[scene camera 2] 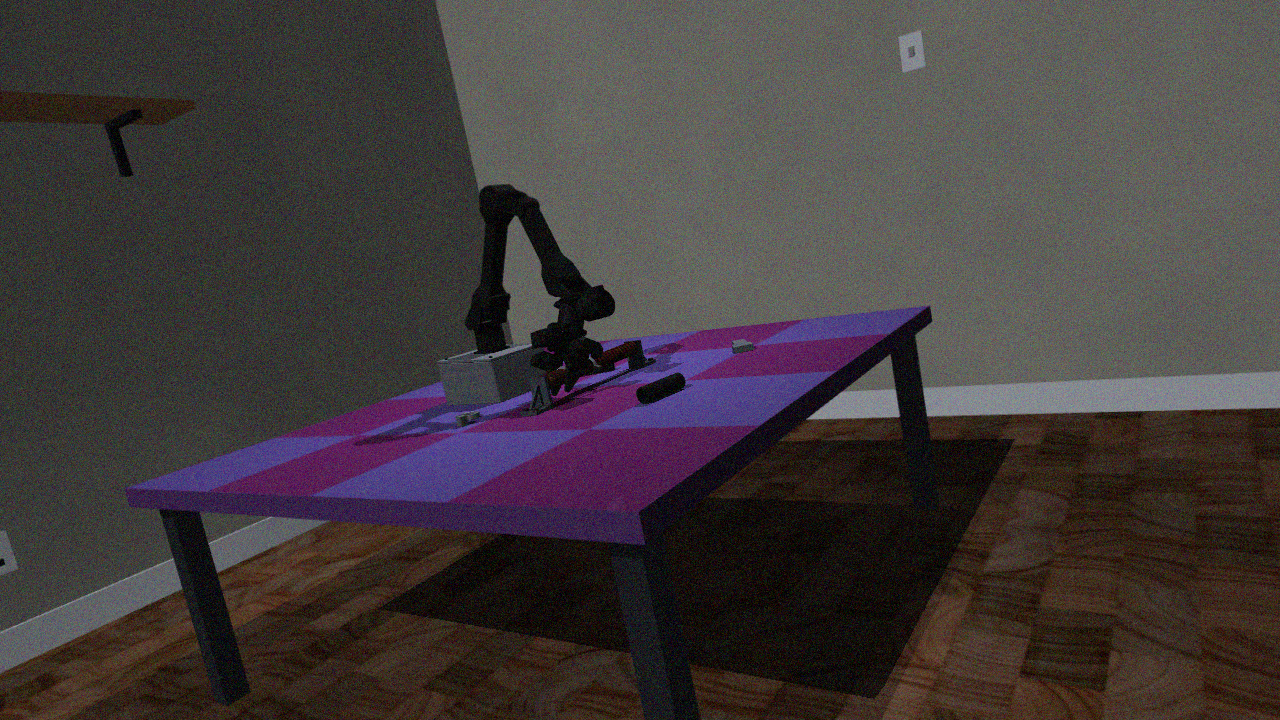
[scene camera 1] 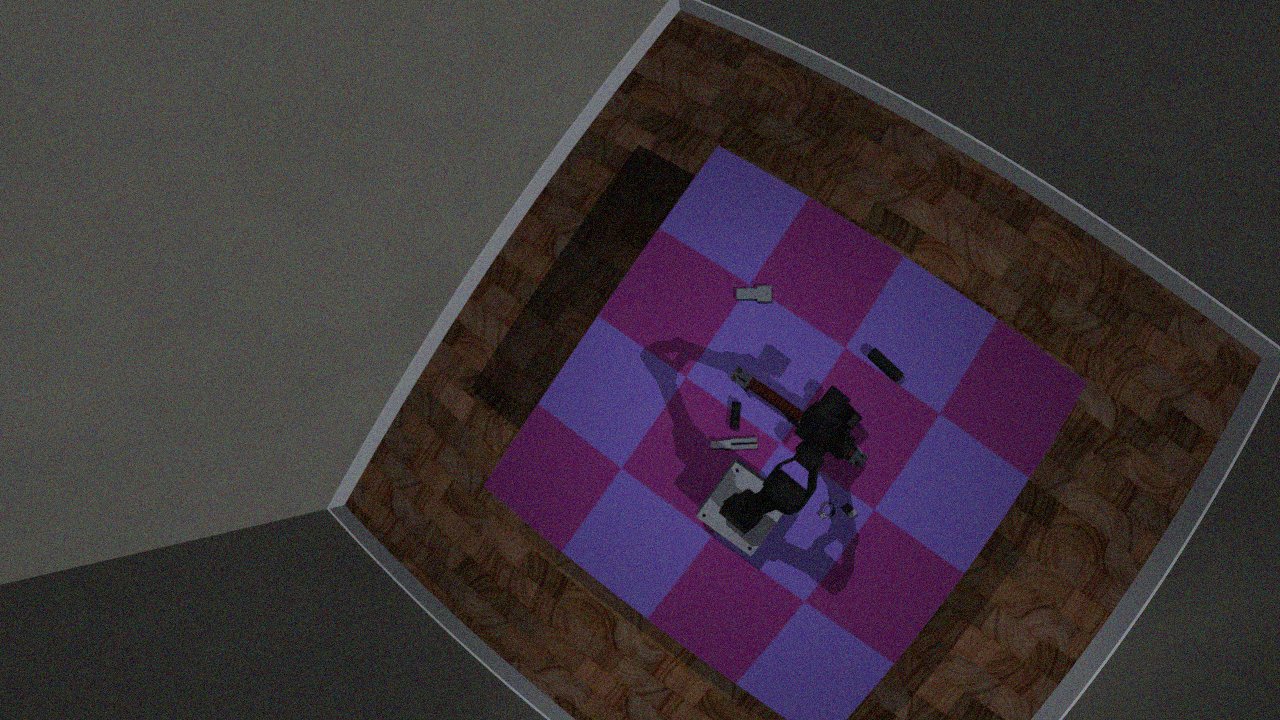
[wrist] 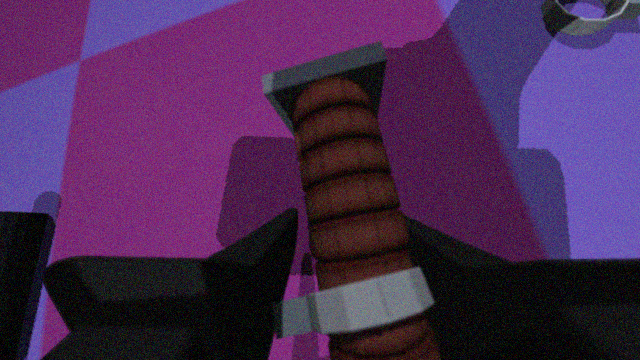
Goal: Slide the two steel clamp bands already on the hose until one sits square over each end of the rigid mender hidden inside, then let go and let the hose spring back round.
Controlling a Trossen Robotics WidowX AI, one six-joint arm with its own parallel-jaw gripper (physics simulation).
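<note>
The ribbed red-brown hose (scene camera 1: 780, 401) (scene camera 2: 619, 355) (wrist: 354, 192) runs between two grey end mounts, the far one (scene camera 1: 742, 377) (scene camera 2: 636, 356) and the near one (scene camera 1: 857, 458) (scene camera 2: 539, 394). An end mount (wrist: 325, 67) also stands at the top of the wrist view. One steel clamp band (wrist: 372, 304) circles the hose several ribs from that mount, slightly slanted in the picture. My gripper (scene camera 2: 572, 379) (wrist: 339, 216) straddles the hose, half open in width, its dark fingers against both sides of the band. In scene camera 1 the arm hides the fingertips. The second band and the hidden mender cannot be made out.
A loose metal ring (scene camera 1: 826, 509) (wrist: 582, 22) lies near the arm's base box (scene camera 1: 726, 492) (scene camera 2: 474, 380). A black cylinder (scene camera 1: 885, 364) (scene camera 2: 660, 388), a short dark bar (scene camera 1: 734, 414), a pale forked piece (scene camera 1: 729, 444) and a light block (scene camera 1: 753, 293) (scene camera 2: 742, 345) lie around the hose.
</note>
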